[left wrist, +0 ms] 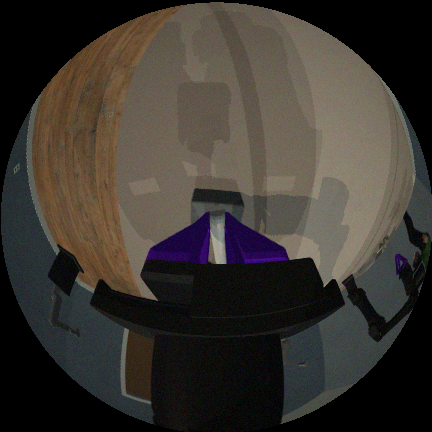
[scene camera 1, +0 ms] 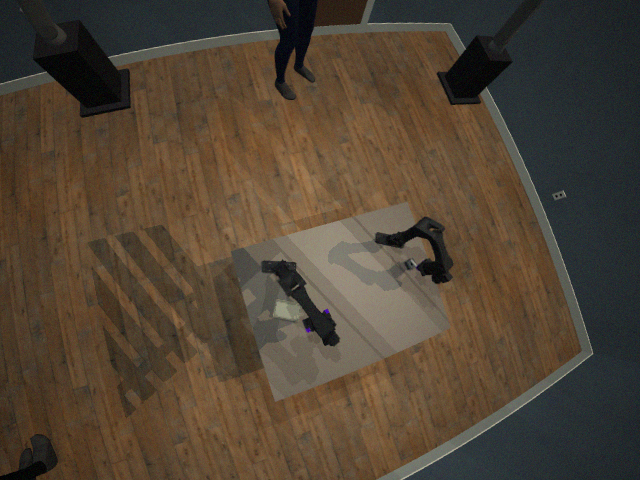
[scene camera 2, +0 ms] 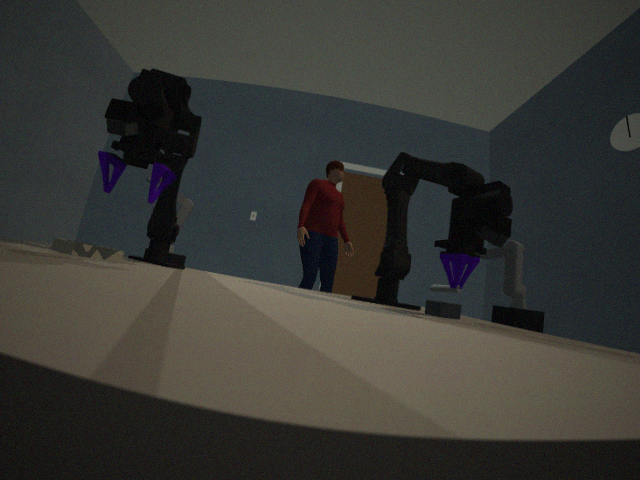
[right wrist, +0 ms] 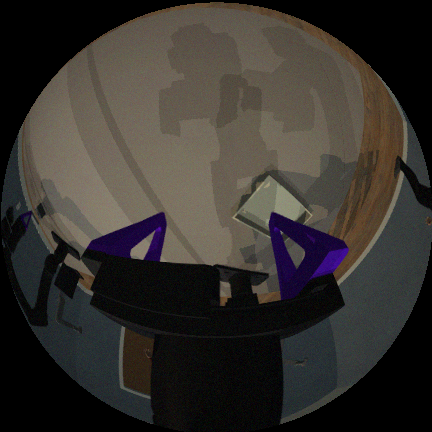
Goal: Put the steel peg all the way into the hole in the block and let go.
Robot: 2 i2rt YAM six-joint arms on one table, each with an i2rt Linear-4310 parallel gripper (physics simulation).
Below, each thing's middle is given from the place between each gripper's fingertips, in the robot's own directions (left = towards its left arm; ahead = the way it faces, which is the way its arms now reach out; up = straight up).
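Labels:
The steel peg (left wrist: 216, 213) is 3 cm behind my left hand and 1 cm to the right of it. From that same left hand, you'd find the shallow tray (scene camera 2: 71, 247) 84 cm to the right, 4 cm ahead and 5 cm below, while the grey block with a hole (left wrist: 202, 199) is 5 cm below, 3 cm behind and 1 cm to the right.
Measured from my right hand, the steel peg is 69 cm to the left, 13 cm behind and 7 cm below. The grey block with a hole is 13 cm behind my right hand as well, 69 cm to the left of it and 12 cm below it. And the shallow tray is 13 cm to the right of my right hand, 6 cm behind it and 12 cm below it.

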